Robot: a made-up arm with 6 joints. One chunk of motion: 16 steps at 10 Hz.
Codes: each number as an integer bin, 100 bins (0 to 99) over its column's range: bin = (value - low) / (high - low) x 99, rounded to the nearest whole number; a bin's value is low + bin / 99 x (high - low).
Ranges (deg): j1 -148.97..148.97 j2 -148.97..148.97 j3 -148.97..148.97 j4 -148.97..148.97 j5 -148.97..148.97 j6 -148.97..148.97
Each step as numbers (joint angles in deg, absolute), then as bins.
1 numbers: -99.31 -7.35 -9.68 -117.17 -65.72 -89.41
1 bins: 17 47 46 11 28 20
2 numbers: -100.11 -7.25 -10.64 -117.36 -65.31 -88.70
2 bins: 16 47 46 11 28 20
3 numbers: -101.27 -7.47 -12.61 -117.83 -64.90 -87.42
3 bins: 16 47 45 10 28 20
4 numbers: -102.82 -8.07 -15.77 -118.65 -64.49 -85.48
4 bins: 15 47 44 10 28 21
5 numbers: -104.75 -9.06 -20.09 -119.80 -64.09 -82.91
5 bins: 15 46 43 10 28 22
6 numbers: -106.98 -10.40 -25.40 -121.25 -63.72 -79.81
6 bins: 14 46 41 9 28 23
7 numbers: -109.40 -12.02 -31.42 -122.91 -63.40 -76.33
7 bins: 13 46 39 9 28 24
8 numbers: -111.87 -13.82 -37.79 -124.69 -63.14 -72.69
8 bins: 12 45 37 8 29 25
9 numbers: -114.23 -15.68 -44.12 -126.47 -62.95 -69.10
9 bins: 12 44 35 7 29 27
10 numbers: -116.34 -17.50 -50.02 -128.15 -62.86 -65.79
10 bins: 11 44 33 7 29 28
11 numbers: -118.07 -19.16 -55.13 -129.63 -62.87 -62.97
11 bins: 10 43 31 6 29 29
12 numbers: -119.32 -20.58 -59.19 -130.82 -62.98 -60.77
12 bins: 10 43 30 6 29 29
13 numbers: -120.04 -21.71 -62.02 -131.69 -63.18 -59.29
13 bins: 10 42 29 6 29 30
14 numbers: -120.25 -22.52 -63.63 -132.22 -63.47 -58.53
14 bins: 10 42 28 6 28 30
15 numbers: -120.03 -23.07 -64.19 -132.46 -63.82 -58.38
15 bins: 10 42 28 5 28 30
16 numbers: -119.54 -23.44 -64.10 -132.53 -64.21 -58.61
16 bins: 10 42 28 5 28 30
